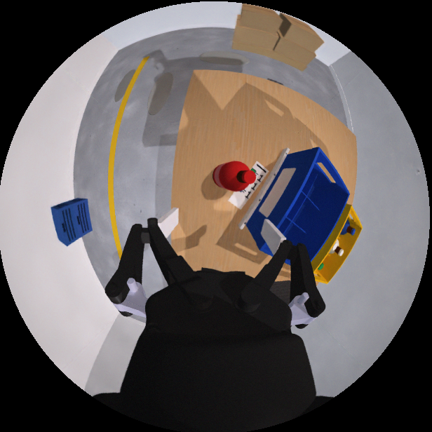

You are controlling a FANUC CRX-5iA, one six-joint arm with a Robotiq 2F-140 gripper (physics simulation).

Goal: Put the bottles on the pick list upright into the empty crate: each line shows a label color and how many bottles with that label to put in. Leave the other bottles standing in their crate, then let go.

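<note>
A red bottle (229,175) with a red cap appears to stand upright on the table, partly covering the pick list (238,200). The list shows dark bottle icons and a green mark; its full text is hidden. The blue crate (271,226) stands to the right, with dividers and no bottles visible inside. The yellow crate (326,256) behind it holds bottles, among them one with a blue top (351,228) and one with a white cap (338,249). My gripper (220,220) is wide open and empty, with the red bottle beyond its fingertips, apart from them.
A low white strip (265,189) runs between the list and the blue crate on the wooden table (215,115). Cardboard boxes (255,40) stand beyond the table at the top. A blue box (71,221) and a yellow floor line (111,160) are at the left.
</note>
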